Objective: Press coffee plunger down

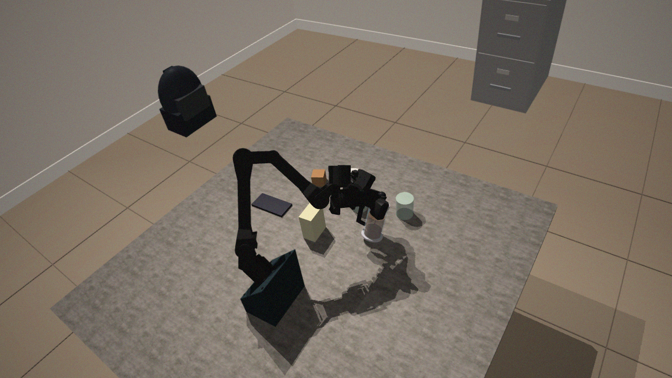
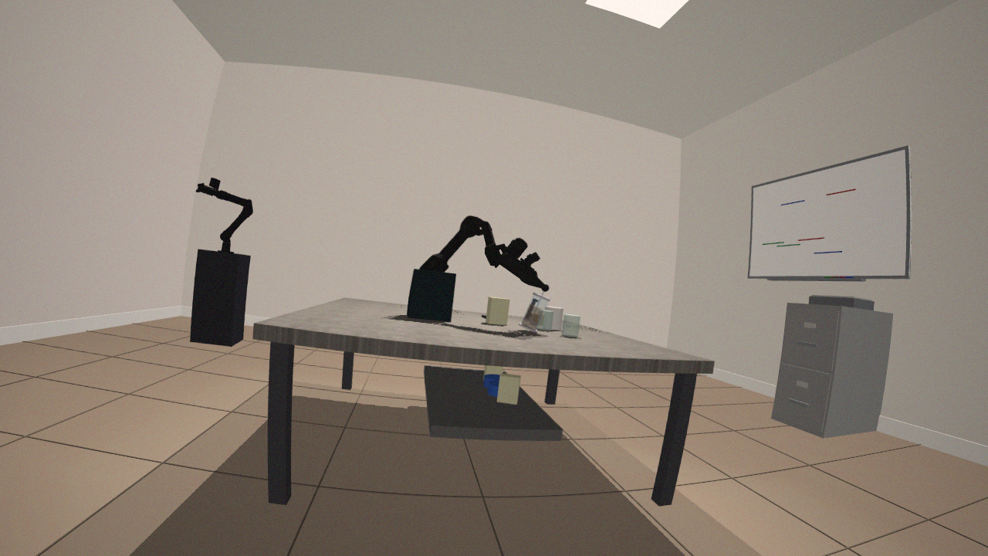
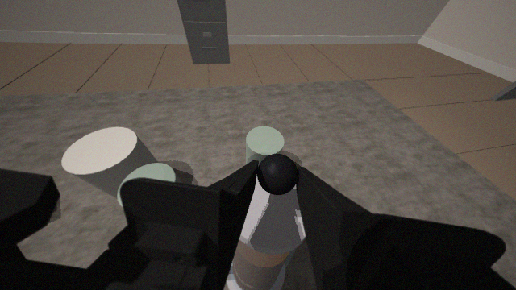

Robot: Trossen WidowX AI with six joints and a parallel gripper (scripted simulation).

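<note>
Now: gripper tip 80 mm above the coffee press, 30 mm to the right of it and 20 mm past it. The rest, counted from my gripper tip: small orange block (340 mm to the left, 150 mm below, 150 mm ahead); dark flat tablet (460 mm to the left, 170 mm below, 40 mm behind); white cylinder (180 mm to the left, 140 mm ahead, 120 mm below).
</note>
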